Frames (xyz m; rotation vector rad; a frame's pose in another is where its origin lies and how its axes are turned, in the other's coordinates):
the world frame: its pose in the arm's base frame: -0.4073 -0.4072 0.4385 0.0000 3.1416 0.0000
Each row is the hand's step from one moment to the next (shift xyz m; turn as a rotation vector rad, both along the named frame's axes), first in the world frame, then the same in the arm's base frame.
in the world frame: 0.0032 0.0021 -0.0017 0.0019 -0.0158 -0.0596
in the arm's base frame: -0.0032 0.0021 0.0017 -0.0019 -0.0158 0.0596
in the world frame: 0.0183 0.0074 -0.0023 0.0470 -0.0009 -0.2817
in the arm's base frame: -0.0183 0.0074 0.0023 -0.0470 -0.0009 0.2817
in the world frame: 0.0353 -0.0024 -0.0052 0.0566 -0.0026 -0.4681
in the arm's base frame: -0.0353 -0.0024 0.0052 -0.0566 -0.0026 0.4681
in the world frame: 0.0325 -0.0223 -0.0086 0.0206 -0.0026 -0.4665
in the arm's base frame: -0.0325 -0.0223 0.0086 -0.0206 -0.0026 0.4665
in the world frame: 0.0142 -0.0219 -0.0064 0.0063 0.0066 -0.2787
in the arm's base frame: -0.0142 -0.0219 0.0064 -0.0063 0.0066 0.2787
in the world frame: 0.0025 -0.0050 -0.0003 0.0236 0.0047 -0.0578
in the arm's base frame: -0.0025 -0.0050 0.0003 -0.0236 0.0047 0.0578
